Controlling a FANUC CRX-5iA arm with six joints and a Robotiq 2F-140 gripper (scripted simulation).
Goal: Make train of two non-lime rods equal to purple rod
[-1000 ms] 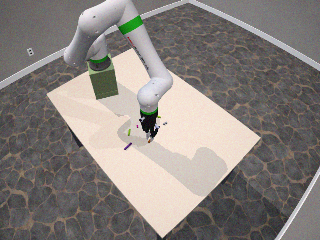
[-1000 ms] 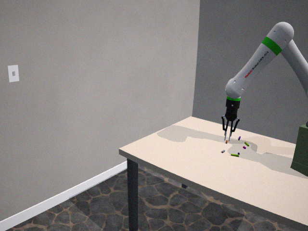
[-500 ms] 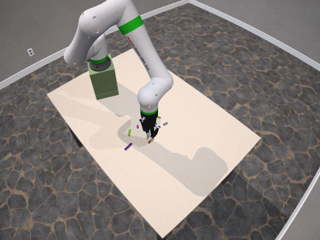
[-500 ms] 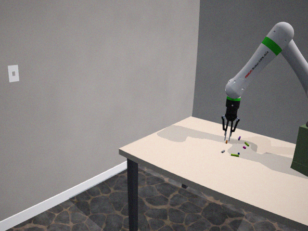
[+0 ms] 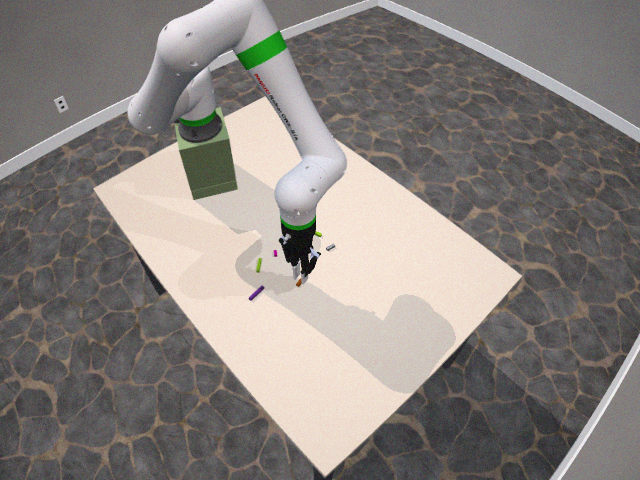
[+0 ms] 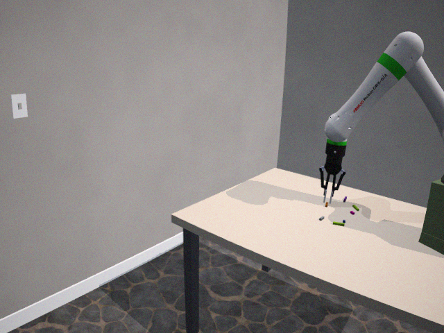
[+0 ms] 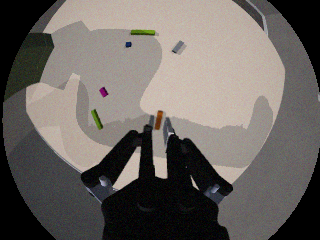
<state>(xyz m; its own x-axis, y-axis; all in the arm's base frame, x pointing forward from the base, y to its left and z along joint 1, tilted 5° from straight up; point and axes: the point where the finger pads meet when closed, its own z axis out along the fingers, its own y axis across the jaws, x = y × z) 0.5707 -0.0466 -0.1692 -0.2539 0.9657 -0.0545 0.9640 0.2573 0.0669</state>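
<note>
The orange rod lies 5 cm below my hand. Also, from my hand: magenta rod: 14 cm behind, 5 cm below, 1 cm to the left; then purple rod: 13 cm to the right, 6 cm behind, 5 cm below; then grey rod: 16 cm to the left, 5 cm below, 3 cm behind.
</note>
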